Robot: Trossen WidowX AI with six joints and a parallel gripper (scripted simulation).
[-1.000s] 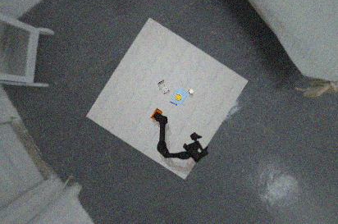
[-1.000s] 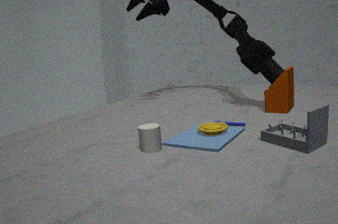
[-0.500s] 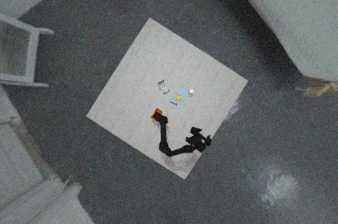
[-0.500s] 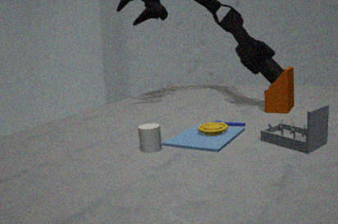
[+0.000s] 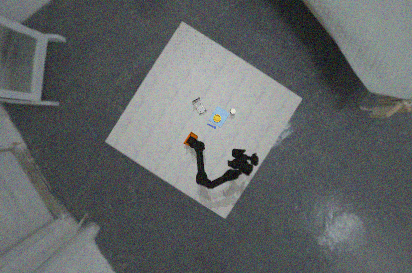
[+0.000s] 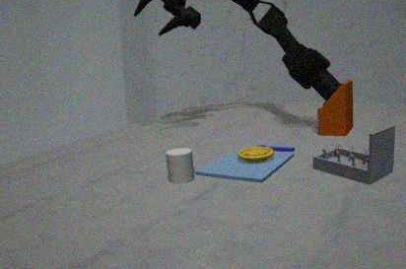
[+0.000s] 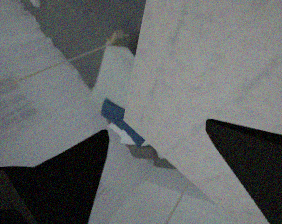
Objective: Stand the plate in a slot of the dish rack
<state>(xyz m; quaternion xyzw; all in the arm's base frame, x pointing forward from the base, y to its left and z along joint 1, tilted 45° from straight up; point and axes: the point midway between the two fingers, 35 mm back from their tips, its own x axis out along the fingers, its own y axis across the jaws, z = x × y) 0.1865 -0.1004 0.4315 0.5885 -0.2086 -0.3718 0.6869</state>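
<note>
Right now the yellow plate is 70 mm ahead of my gripper tip, 320 mm to the left of it and 280 mm below it. Round my gripper tip: light blue mat (90 mm ahead, 310 mm to the left, 290 mm below); white cup (190 mm ahead, 240 mm to the left, 270 mm below); blue spoon (20 mm behind, 310 mm to the left, 290 mm below).
</note>
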